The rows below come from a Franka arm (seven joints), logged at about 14 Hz.
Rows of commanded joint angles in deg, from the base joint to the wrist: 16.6, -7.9, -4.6, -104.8, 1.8, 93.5, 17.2; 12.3, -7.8, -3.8, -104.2, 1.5, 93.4, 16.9; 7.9, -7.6, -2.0, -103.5, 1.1, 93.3, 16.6; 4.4, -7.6, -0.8, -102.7, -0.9, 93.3, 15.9; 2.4, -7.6, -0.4, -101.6, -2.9, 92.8, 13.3; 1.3, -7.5, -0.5, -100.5, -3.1, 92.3, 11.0; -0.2, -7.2, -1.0, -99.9, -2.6, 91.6, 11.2; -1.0, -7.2, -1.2, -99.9, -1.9, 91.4, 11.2; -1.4, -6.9, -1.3, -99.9, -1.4, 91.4, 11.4; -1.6, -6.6, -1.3, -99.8, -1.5, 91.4, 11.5; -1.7, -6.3, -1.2, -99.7, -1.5, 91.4, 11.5; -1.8, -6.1, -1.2, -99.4, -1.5, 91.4, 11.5; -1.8, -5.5, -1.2, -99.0, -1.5, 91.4, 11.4; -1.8, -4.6, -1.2, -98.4, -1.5, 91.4, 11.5; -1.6, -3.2, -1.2, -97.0, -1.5, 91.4, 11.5; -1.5, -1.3, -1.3, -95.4, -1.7, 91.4, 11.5; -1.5, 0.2, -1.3, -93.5, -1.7, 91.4, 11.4; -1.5, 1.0, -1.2, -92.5, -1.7, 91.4, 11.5; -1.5, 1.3, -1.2, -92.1, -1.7, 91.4, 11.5
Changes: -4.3, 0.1, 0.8, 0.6, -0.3, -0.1, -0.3; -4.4, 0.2, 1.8, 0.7, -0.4, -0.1, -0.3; -3.5, 0.0, 1.2, 0.8, -2.0, 0.0, -0.7; -2.0, 0.0, 0.4, 1.1, -2.0, -0.5, -2.6; -1.1, 0.1, -0.1, 1.1, -0.2, -0.5, -2.3; -1.5, 0.3, -0.5, 0.6, 0.5, -0.7, 0.2; -0.8, 0.0, -0.2, 0.0, 0.7, -0.2, 0.0; -0.4, 0.3, -0.1, 0.0, 0.5, 0.0, 0.2; -0.2, 0.3, 0.0, 0.1, -0.1, 0.0, 0.1; -0.1, 0.3, 0.1, 0.1, 0.0, 0.0, 0.0; -0.1, 0.2, 0.0, 0.3, 0.0, 0.0, 0.0; 0.0, 0.6, 0.0, 0.4, 0.0, 0.0, -0.1; 0.0, 0.9, 0.0, 0.6, 0.0, 0.0, 0.1; 0.2, 1.4, 0.0, 1.4, 0.0, 0.0, 0.0; 0.1, 1.9, -0.1, 1.6, -0.2, 0.0, 0.0; 0.0, 1.5, 0.0, 1.9, 0.0, 0.0, -0.1; 0.0, 0.8, 0.1, 1.0, 0.0, 0.0, 0.1; 0.0, 0.3, 0.0, 0.4, 0.0, 0.0, 0.0
